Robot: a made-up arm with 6 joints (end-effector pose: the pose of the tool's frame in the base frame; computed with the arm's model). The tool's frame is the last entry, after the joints.
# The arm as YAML. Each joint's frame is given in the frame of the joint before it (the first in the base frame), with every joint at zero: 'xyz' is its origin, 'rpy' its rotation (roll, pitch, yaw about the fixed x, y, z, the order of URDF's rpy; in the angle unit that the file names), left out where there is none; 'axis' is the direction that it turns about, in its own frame. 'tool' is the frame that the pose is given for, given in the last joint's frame.
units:
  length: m
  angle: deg
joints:
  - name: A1
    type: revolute
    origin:
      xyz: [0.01, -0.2, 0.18]
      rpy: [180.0, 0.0, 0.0]
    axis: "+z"
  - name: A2
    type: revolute
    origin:
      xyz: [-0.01, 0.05, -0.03]
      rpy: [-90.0, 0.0, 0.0]
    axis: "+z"
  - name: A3
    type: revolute
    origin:
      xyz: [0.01, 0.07, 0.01]
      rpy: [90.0, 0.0, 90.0]
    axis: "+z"
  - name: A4
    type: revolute
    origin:
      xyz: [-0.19, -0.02, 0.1]
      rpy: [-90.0, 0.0, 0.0]
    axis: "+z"
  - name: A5
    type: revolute
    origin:
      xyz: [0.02, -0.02, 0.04]
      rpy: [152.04, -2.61, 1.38]
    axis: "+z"
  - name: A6
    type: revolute
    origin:
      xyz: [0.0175, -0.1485, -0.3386]
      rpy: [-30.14, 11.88, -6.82]
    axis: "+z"
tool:
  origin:
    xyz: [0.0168, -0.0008, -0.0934]
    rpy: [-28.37, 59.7, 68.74]
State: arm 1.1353 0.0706 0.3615 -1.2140 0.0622 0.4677
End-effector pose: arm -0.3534 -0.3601 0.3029 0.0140 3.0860 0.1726
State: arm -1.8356 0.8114 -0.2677 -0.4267 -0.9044 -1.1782
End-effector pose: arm 0.4474 -0.1992 0.0124 0.7733 0.1704 -0.8992
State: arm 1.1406 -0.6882 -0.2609 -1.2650 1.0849 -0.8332
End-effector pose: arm -0.1930 -0.6451 0.2856 0.9304 -1.9457 -0.8420
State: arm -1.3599 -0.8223 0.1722 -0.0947 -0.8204 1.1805
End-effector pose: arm 0.2677 -0.6039 0.1591 -2.4001 1.0996 0.2256
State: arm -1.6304 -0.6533 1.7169 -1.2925 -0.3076 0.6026
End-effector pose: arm 0.1558 -0.3791 0.0281 1.6893 -0.9070 -1.4131
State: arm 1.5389 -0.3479 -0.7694 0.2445 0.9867 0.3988
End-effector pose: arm -0.3767 -0.1101 0.5076 -0.4035 -2.5086 0.4569
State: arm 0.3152 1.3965 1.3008 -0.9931 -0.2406 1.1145
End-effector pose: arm 0.1171 -0.4540 0.0669 -1.2701 1.0324 0.3053
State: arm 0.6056 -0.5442 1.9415 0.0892 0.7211 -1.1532
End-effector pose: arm -0.1570 0.0749 0.1533 0.6758 2.6880 -0.3601
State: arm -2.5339 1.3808 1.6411 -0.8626 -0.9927 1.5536
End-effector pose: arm -0.2026 -0.1212 -0.0124 0.7233 1.2900 -2.5074
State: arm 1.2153 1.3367 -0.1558 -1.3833 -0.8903 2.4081
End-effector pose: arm -0.4180 -0.1584 0.1610 0.1687 2.1343 -0.2501
